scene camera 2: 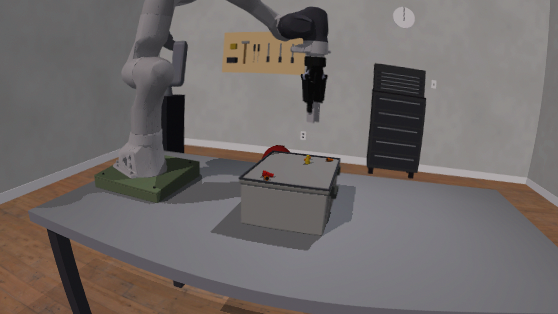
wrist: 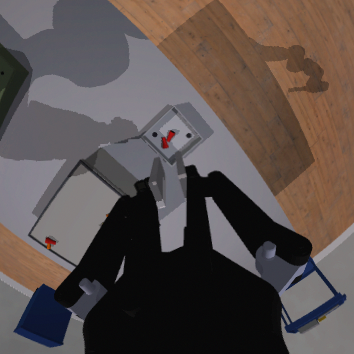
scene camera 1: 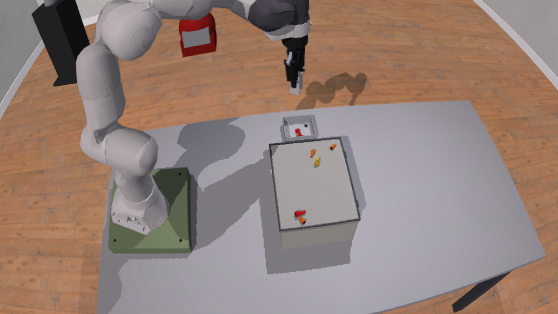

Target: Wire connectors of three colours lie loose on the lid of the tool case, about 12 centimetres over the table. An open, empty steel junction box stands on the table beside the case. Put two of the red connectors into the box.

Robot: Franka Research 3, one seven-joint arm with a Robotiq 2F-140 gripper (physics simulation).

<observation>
I see my gripper, a tool case and a steel junction box.
My gripper is seen too in the wrist view and in scene camera 1.
</observation>
